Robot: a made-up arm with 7 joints. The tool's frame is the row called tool.
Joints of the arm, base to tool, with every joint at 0 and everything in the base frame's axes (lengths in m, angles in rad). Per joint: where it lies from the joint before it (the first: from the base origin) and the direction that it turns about. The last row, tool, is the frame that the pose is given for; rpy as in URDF.
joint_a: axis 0.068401 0.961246 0.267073 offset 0 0 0
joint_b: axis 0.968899 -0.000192 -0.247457 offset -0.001 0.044 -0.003
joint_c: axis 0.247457 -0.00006 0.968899 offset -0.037 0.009 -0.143
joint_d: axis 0.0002 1 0.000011 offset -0.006 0 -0.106
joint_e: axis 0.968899 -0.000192 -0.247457 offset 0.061 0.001 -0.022
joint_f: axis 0.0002 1 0.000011 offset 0.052 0 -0.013
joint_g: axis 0.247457 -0.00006 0.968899 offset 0.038 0 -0.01
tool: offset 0 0 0 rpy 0 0.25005 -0.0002
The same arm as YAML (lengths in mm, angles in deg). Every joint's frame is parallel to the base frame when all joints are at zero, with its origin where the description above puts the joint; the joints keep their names.
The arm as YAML. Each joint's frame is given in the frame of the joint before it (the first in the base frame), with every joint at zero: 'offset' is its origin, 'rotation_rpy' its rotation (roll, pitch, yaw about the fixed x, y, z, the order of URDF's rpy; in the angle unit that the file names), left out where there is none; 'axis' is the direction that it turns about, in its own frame. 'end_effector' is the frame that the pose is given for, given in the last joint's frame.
length_unit: mm
angle_unit: deg
chain:
  - id: joint_a
    offset: [0.0, 0.0, 0.0]
    axis: [0.068403, 0.961235, 0.26711]
  - id: joint_b
    offset: [-1.0, 44.0, -3.0]
    axis: [0.968889, -0.0002, -0.247497]
  - id: joint_c
    offset: [-37.0, 9.0, -143.0]
    axis: [0.247497, -0.0001, 0.968889]
  - id: joint_d
    offset: [-6.0, 0.0, -106.0]
    axis: [0.0002, 1.0, 0.0]
  - id: joint_e
    offset: [61.0, 1.0, -22.0]
    axis: [0.968889, -0.0002, -0.247497]
  - id: joint_f
    offset: [52.0, 0.0, -13.0]
    axis: [0.0002, 1.0, 0.0]
  - id: joint_g
    offset: [38.0, 0.0, -10.0]
    axis: [0.247497, -0.0001, 0.968889]
end_effector:
  offset: [0.0, 0.0, 0.0]
  rotation_rpy: [0.0, 14.33, -0.01]

